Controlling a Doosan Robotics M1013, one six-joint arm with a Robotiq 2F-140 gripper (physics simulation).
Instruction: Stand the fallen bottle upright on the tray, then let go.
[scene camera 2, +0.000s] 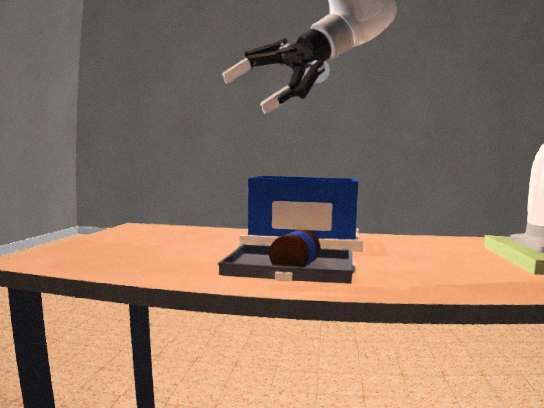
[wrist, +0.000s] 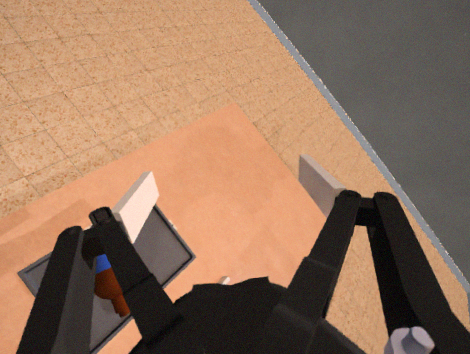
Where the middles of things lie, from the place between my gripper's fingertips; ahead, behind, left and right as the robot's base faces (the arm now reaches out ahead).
Labels:
The brown bottle (scene camera 2: 300, 248) is 31 cm below my hand and 12 cm behind it.

